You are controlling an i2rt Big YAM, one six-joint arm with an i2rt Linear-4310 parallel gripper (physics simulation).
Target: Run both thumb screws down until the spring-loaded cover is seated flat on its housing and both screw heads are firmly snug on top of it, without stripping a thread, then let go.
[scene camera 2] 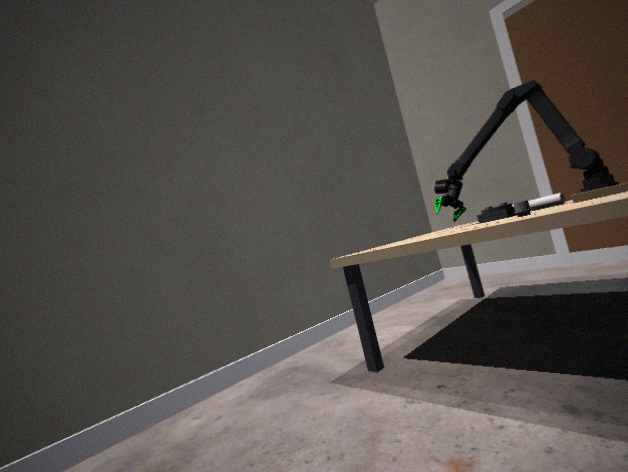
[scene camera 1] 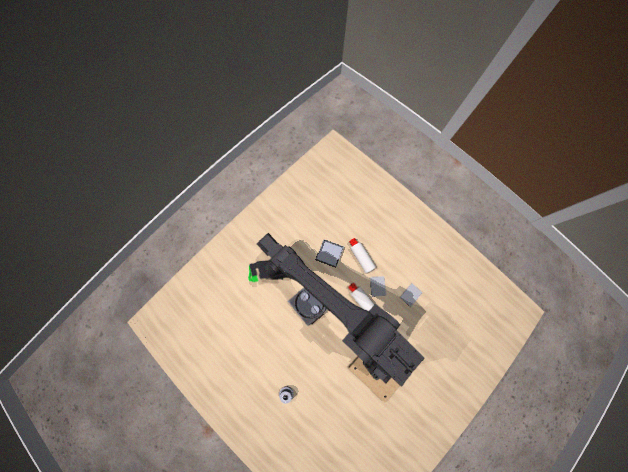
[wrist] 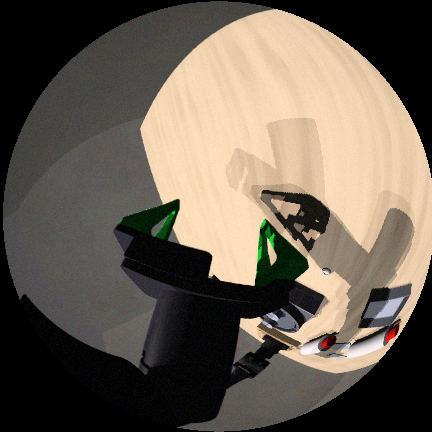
Labels:
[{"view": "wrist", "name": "my gripper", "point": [220, 212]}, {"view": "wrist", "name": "grey square plate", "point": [382, 303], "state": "on the table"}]

